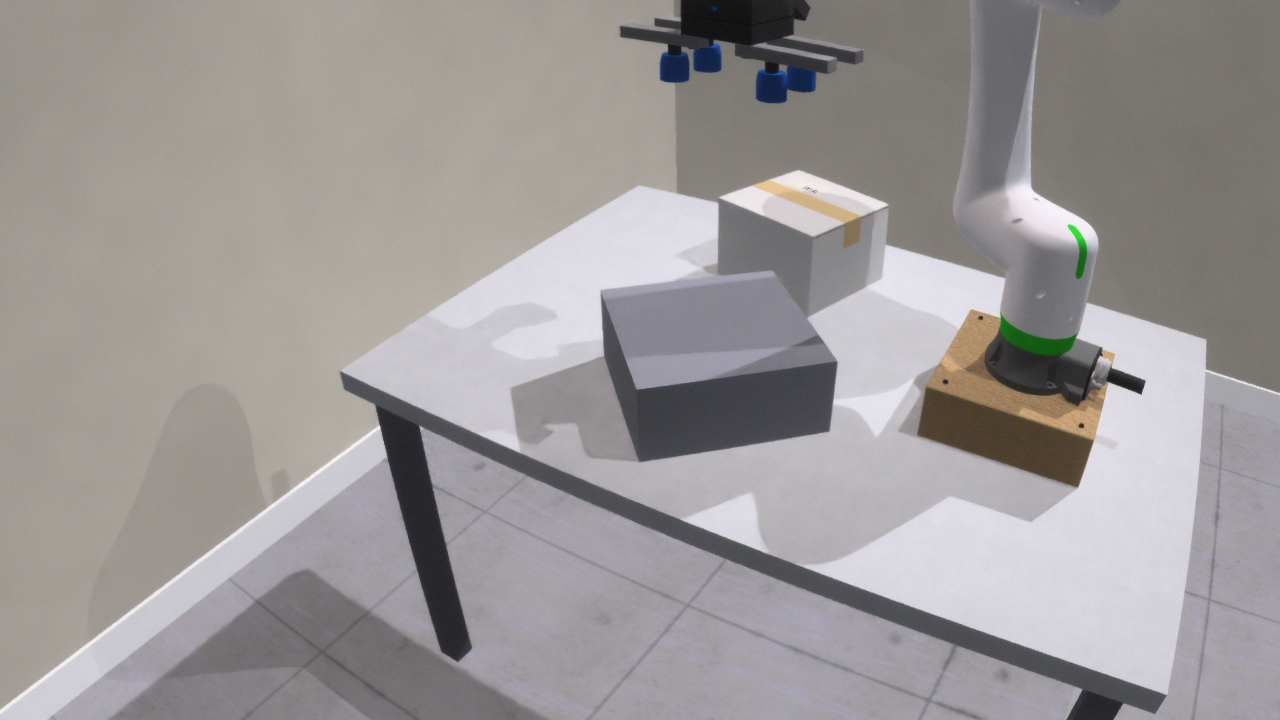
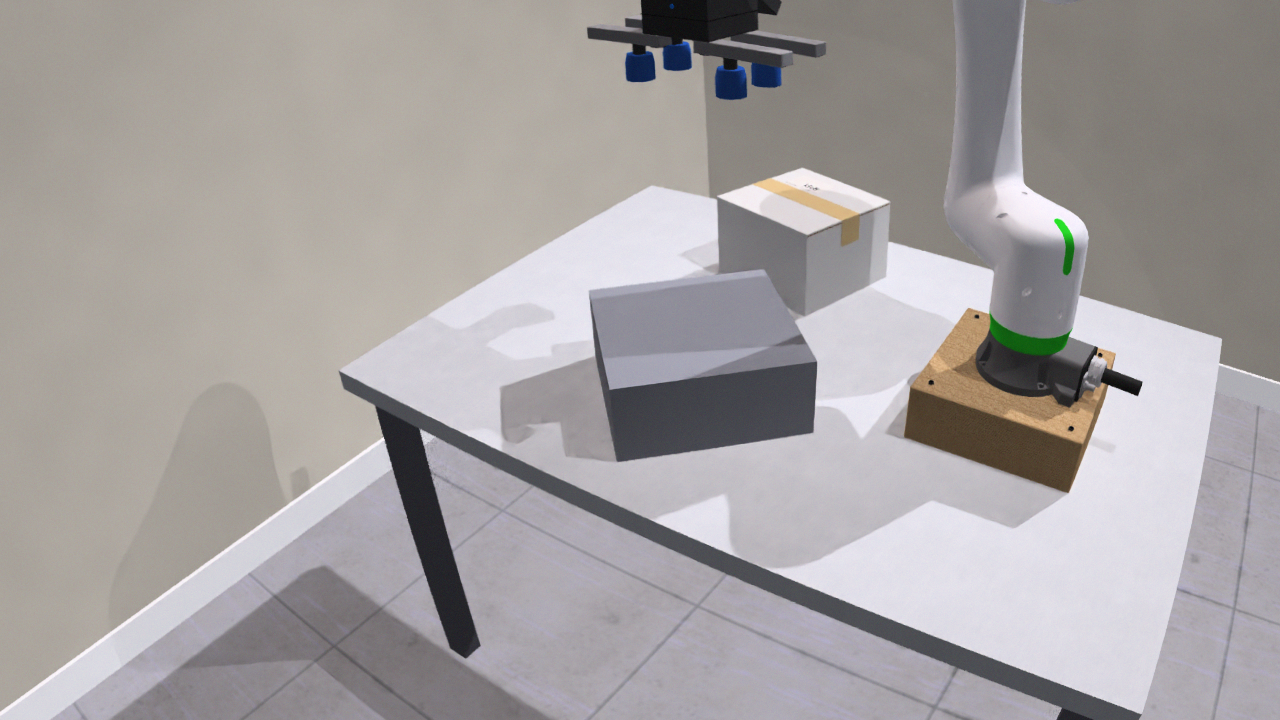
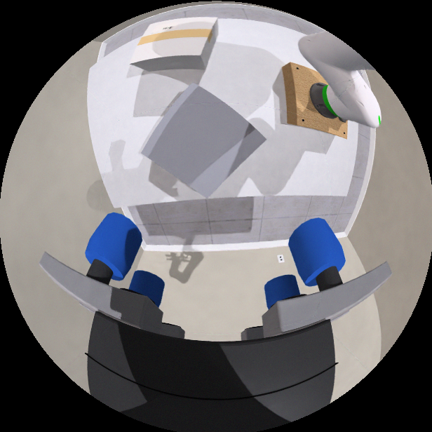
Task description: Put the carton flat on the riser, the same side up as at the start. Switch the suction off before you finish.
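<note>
The carton is a white box with a strip of tan tape across its top and a small dark print beside the tape. It stands upright on the table, behind the riser. The riser is a plain grey block, and its top bears no carton. My gripper, with four blue suction cups, hangs high above the table, well above both the riser and the carton. Nothing hangs from the cups, so it is open.
The arm's base stands on a brown wooden block at the right of the table. The carton stands close to the riser's back corner. Walls rise behind the table and on its left.
</note>
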